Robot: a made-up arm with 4 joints.
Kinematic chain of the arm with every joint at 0, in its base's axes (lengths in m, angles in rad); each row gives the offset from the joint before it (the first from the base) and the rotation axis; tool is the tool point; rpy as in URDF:
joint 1: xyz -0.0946 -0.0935 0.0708 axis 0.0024 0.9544 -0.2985
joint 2: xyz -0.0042 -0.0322 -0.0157 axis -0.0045 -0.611 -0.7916
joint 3: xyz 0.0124 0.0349 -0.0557 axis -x
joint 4: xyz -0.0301 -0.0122 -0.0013 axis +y
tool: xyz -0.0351 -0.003 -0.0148 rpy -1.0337 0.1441 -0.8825
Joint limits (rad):
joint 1: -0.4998..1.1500
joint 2: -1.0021..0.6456
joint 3: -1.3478..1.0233
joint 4: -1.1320..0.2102
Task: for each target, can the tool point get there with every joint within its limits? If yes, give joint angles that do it. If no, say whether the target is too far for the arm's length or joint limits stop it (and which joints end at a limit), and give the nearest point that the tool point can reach.
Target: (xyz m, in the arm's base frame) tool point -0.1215 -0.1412 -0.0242
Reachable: yes | joints -0.3540 -0.4324 0.4957 -0.5704
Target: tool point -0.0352 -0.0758 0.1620
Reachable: no: joint limits stop it (at a limit: joint 1, joint 2, joint 3, joint 4) | nearest point -0.1607 -0.1323 0.1338 | short by 0.141 m
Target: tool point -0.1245 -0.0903 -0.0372
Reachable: yes | joints -0.1473 0.0945 -0.5178 -0.2530
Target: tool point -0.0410 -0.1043 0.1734
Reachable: no: joint limits stop it (at a limit: joint 1, joint 2, joint 3, joint 4) | nearest point -0.1607 -0.1323 0.1338 | short by 0.129 m
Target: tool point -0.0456 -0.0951 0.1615
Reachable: no: joint limits stop it (at a limit: joint 1, joint 2, joint 3, joint 4) | nearest point -0.1607 -0.1323 0.1338 | short by 0.124 m
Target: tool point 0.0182 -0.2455 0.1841
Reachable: no: too far | nearest point -0.1607 -0.1323 0.1338 | short by 0.218 m
